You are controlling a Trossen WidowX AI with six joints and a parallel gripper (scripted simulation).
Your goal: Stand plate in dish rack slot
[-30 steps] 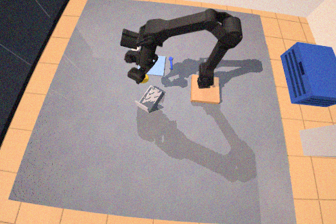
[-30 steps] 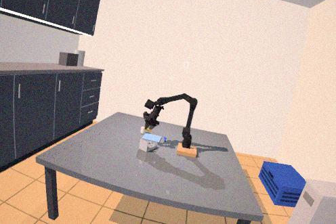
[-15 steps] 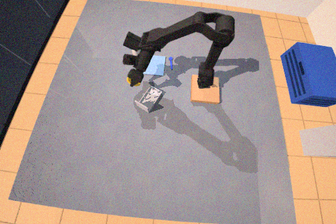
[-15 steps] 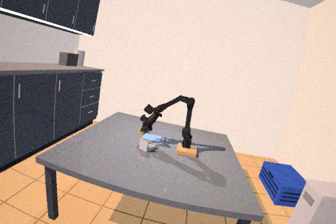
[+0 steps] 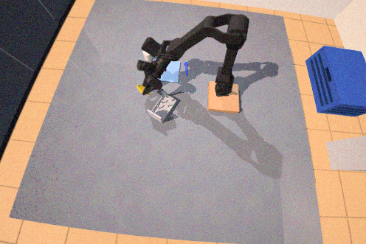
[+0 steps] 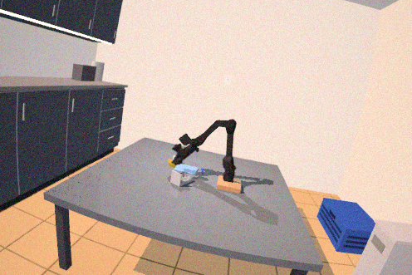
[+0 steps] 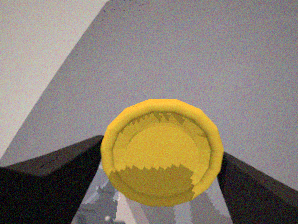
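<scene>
The dish rack lies 9 cm behind my gripper tip, 6 cm to the left of it and 5 cm below it. From my gripper tip the other things lie so: yellow plate: right at my gripper tip; then light blue mat: 10 cm behind, 16 cm to the right, 7 cm below; then white cup: 1 cm behind, 24 cm to the right, 5 cm below.
</scene>
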